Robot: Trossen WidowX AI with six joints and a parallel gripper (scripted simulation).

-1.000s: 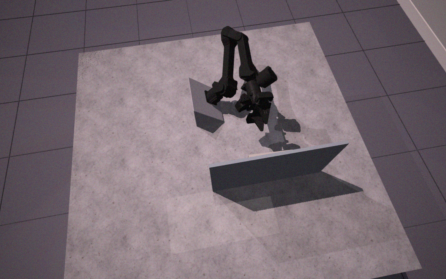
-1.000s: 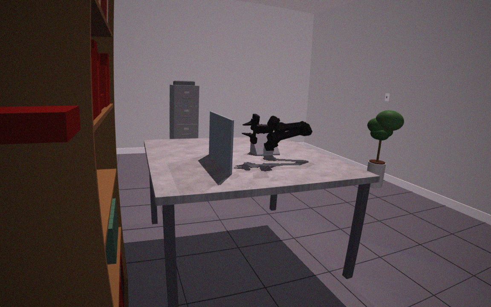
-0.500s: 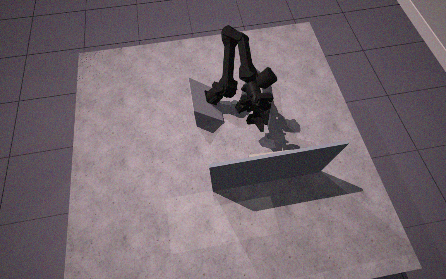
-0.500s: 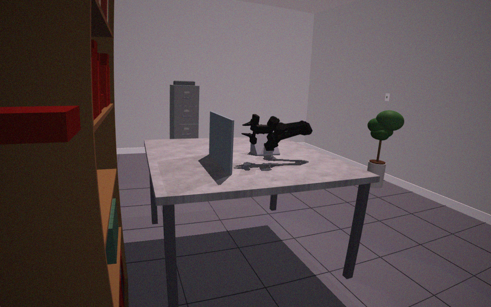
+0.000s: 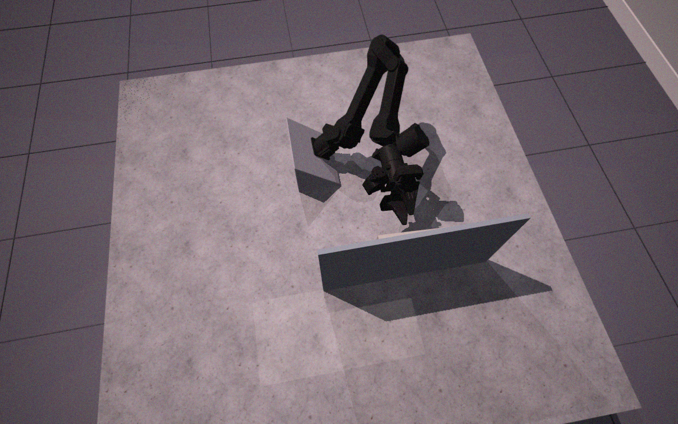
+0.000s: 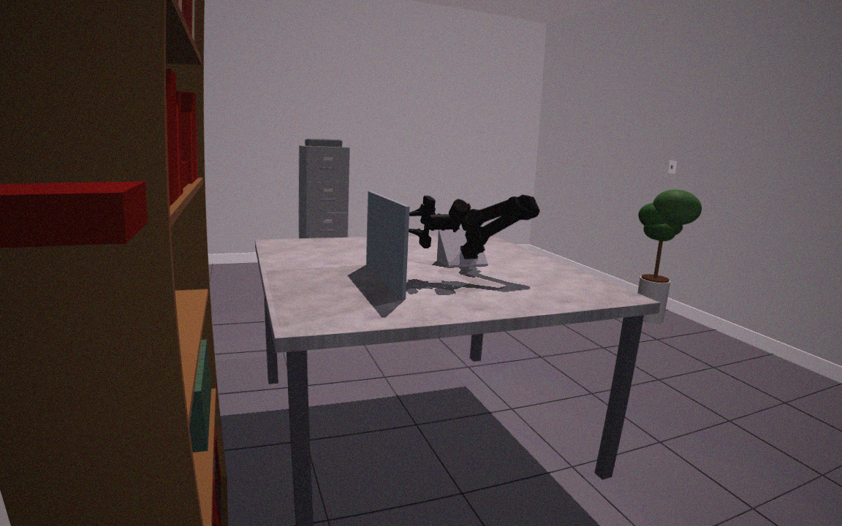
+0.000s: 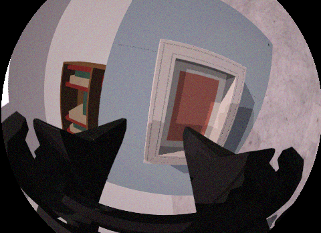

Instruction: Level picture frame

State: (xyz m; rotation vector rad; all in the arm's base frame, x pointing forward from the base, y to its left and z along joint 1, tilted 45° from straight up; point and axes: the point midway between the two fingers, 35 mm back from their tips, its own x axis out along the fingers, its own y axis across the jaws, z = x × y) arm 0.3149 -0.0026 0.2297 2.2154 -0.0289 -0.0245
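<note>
Right now the picture frame is 6 cm ahead of my gripper tip, 1 cm to the right of it and 5 cm below it. From my gripper tip the other things lie so: wall panel (7 cm ahead, 6 cm below).
</note>
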